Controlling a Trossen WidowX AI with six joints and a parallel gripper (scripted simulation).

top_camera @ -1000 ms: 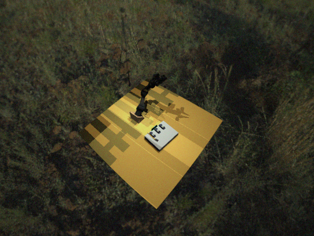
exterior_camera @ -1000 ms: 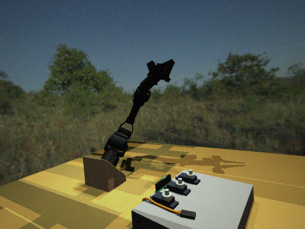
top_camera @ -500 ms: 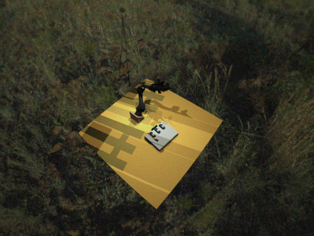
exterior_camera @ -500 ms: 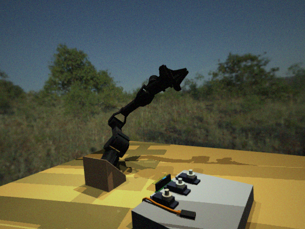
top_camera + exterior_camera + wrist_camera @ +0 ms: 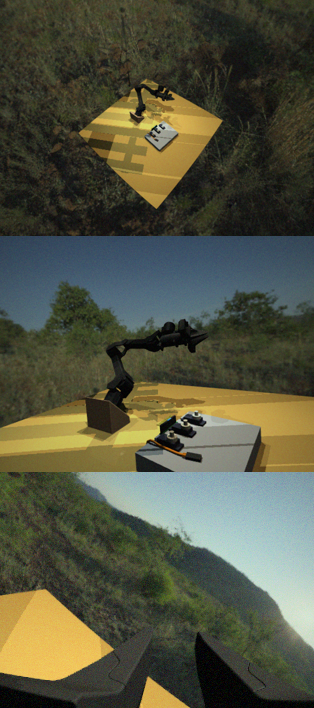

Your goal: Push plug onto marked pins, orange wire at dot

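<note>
The dark strip is 9 cm behind my gripper tip, 26 cm to the right of it and 28 cm below it. Also, from my gripper tip: servo (4 cm behind, 27 cm to the right, 30 cm below); then grey printed holder (6 cm ahead, 29 cm to the right, 32 cm below).
</note>
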